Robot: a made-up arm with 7 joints. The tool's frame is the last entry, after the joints.
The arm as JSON. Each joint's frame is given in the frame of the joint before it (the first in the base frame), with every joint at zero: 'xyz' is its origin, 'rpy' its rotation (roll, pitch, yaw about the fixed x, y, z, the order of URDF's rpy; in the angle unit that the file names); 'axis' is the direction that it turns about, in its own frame. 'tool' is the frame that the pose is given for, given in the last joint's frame.
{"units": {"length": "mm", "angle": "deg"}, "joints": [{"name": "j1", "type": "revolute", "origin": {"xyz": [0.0, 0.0, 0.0], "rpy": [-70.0, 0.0, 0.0]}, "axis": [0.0, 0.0, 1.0]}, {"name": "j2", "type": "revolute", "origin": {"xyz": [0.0, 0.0, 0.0], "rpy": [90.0, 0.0, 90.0]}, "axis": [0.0, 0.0, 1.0]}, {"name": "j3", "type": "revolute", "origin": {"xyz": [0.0, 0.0, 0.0], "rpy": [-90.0, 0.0, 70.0]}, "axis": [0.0, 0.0, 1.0]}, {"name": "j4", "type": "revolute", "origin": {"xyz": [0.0, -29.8, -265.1], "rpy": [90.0, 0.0, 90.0]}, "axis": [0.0, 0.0, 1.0]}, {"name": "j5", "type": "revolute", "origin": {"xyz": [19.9, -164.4, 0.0], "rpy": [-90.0, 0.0, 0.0]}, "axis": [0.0, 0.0, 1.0]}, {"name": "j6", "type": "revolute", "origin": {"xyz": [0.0, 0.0, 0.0], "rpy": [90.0, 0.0, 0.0]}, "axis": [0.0, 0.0, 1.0]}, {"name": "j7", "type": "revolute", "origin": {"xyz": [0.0, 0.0, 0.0], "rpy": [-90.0, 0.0, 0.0]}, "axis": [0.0, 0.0, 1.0]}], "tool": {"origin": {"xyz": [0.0, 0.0, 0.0], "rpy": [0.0, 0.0, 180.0]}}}
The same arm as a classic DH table. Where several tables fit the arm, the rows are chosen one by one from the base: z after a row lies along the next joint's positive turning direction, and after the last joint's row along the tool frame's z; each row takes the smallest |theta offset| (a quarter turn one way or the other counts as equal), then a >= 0, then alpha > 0; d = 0 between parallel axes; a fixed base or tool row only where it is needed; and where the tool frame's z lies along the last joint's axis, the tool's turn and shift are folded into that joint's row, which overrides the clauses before.
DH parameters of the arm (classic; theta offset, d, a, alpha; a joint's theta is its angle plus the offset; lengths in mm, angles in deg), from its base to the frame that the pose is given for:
base (fixed): 0 0 0 -70
j1: 90 0 0 90
j2: 70 0 0 -90
j3: -90 -265.1 29.8 -90
j4: 0 0 -19.9 90
j5: 0 -164.4 0 -90
j6: 0 0 0 90
j7: 0 0 0 0

